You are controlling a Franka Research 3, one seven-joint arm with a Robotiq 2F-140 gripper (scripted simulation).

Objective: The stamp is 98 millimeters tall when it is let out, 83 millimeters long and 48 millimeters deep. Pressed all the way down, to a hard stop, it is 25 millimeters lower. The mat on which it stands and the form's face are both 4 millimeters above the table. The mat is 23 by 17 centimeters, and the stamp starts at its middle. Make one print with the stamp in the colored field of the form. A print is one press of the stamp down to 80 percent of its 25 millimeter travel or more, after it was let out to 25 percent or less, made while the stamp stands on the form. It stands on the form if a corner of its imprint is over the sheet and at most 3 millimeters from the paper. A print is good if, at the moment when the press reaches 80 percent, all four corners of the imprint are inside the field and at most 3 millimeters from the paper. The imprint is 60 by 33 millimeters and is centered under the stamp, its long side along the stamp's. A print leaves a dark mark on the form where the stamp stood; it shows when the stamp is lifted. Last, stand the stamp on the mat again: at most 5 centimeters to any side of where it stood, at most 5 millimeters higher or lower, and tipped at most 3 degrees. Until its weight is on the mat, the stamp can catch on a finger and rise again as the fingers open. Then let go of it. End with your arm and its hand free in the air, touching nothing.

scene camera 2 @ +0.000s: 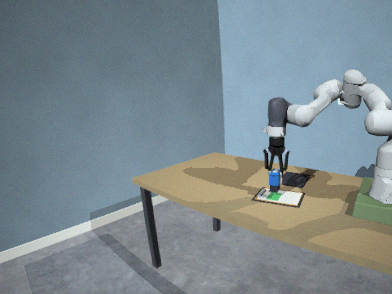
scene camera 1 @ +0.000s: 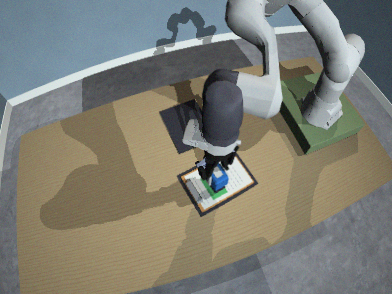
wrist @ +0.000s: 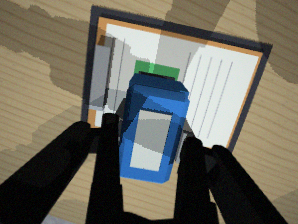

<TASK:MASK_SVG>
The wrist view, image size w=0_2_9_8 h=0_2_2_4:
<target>my gripper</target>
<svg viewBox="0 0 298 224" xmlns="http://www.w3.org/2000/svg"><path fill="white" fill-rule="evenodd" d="M0 184L0 224L41 224L82 166L88 154L97 153L85 224L219 224L217 206L225 224L288 224L232 153L222 145L213 145L212 149L203 146L203 142L195 137L187 119L184 122L175 156L175 163L178 163L179 166L177 170L174 219L150 220L132 212L124 211L123 187L120 184L119 141L126 98L123 98L115 114L104 113L102 115L100 128L91 128L90 123L84 121L73 123Z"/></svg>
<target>blue stamp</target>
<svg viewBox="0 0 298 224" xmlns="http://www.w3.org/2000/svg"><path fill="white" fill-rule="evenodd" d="M139 71L129 81L129 88L126 94L119 141L120 177L163 184L169 180L190 103L188 99L189 91L182 82L175 81L173 77Z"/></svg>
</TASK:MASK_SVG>
